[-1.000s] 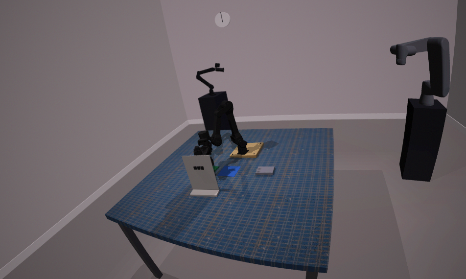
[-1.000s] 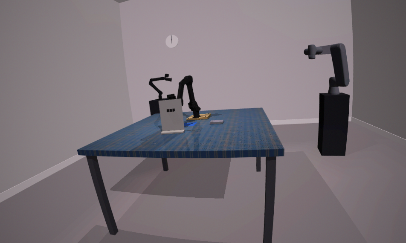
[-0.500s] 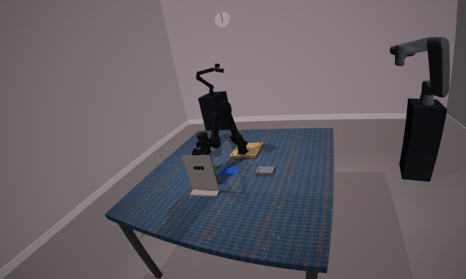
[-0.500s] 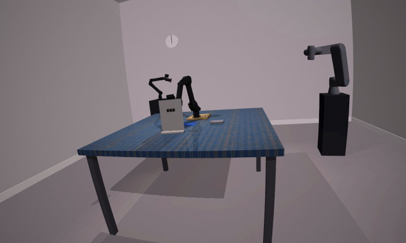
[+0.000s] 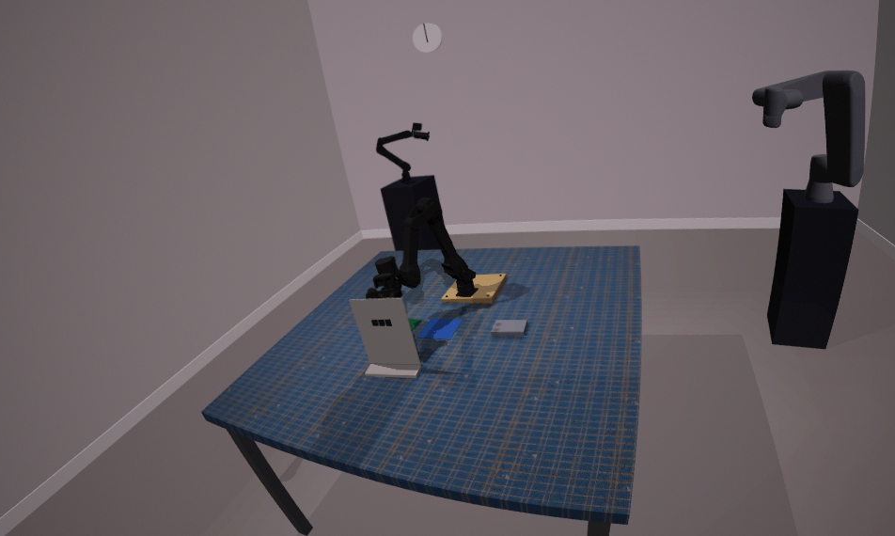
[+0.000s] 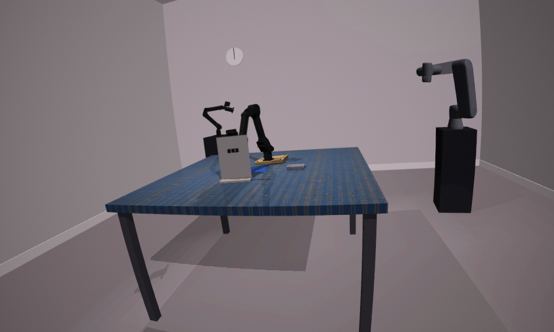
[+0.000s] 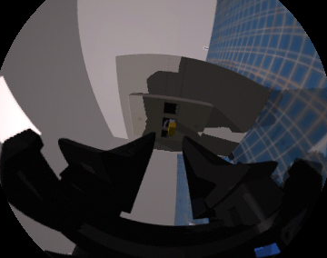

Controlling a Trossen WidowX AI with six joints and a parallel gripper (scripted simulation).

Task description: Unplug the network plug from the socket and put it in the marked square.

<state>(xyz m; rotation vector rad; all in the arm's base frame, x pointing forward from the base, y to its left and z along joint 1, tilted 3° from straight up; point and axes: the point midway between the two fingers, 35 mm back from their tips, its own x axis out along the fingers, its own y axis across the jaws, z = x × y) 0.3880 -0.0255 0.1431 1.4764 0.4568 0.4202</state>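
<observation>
Now: gripper tip 30 mm short of the network plug and 10 mm to the right of it. The rest, counted from my gripper tip: blue marked square 190 mm behind, 30 mm to the left, 160 mm below; green patch 180 mm behind, 120 mm to the right, 160 mm below; upright panel 50 mm ahead, 10 mm to the left, 60 mm below.
</observation>
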